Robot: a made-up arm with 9 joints.
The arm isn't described. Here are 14 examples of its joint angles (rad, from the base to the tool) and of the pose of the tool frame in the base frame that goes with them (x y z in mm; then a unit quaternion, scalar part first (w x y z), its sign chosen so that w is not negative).
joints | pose
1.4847 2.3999 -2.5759 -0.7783 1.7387 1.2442 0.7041 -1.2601 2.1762 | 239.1 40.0 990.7 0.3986 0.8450 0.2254 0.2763
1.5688 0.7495 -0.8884 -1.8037 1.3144 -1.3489 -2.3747 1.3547 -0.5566 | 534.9 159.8 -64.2 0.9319 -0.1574 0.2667 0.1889
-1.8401 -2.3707 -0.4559 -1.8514 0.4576 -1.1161 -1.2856 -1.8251 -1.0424 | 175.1 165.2 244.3 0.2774 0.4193 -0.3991 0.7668
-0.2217 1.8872 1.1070 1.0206 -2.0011 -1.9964 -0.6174 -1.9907 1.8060 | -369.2 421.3 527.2 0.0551 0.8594 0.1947 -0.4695
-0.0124 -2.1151 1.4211 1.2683 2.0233 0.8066 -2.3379 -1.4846 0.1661 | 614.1 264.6 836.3 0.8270 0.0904 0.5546 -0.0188
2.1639 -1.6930 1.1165 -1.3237 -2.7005 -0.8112 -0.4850 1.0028 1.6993 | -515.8 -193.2 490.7 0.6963 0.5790 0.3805 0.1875
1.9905 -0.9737 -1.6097 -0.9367 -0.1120 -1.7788 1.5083 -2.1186 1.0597 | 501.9 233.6 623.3 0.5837 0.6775 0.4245 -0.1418
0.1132 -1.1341 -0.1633 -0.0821 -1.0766 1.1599 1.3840 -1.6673 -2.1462 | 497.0 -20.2 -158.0 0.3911 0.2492 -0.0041 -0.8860
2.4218 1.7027 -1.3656 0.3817 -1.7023 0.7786 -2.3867 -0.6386 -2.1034 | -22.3 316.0 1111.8 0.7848 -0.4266 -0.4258 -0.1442
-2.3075 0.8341 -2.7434 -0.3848 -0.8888 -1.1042 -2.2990 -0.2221 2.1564 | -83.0 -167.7 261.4 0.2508 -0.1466 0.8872 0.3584
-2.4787 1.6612 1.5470 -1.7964 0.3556 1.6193 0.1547 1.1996 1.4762 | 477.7 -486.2 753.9 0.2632 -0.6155 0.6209 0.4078
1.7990 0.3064 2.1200 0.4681 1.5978 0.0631 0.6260 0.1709 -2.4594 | 311.1 -153.2 614.2 0.4805 0.1173 0.0845 0.8650
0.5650 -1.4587 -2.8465 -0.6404 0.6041 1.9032 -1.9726 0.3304 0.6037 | -102.4 53.1 797.7 0.1461 0.4035 -0.6562 0.6207
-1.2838 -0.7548 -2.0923 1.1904 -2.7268 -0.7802 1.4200 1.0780 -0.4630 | 395.6 728.4 571.6 0.8250 0.4824 -0.0166 0.2937
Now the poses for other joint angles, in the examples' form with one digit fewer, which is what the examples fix.
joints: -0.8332 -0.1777 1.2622 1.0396 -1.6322 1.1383 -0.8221 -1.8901 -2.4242
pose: 217 -484 -191 0.637 0.402 -0.405 -0.518
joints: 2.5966 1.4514 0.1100 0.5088 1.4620 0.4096 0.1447 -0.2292 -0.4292
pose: 301 670 650 0.414 0.572 -0.196 0.681
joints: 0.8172 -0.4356 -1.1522 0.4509 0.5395 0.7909 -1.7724 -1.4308 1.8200
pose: 285 273 413 0.826 0.101 0.293 -0.471
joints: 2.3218 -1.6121 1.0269 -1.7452 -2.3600 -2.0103 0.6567 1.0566 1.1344
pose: -410 -222 762 0.168 -0.839 -0.388 0.342
